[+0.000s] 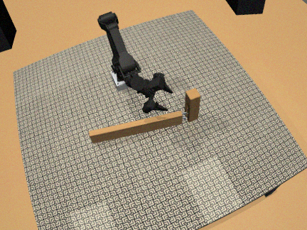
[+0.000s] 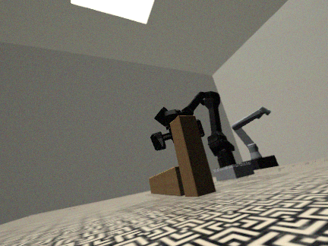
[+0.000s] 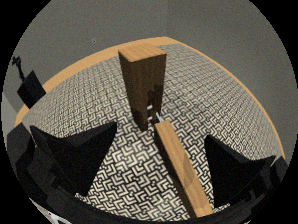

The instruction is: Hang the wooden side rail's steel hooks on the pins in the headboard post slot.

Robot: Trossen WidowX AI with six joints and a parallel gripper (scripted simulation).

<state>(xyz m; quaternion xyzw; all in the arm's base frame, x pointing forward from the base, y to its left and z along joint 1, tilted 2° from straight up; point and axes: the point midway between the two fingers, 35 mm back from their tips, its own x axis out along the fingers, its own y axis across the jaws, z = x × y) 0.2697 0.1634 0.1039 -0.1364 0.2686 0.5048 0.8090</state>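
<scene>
My gripper tip is now 10 mm short of the headboard post, 100 mm to the right of it and 60 mm above it.
</scene>
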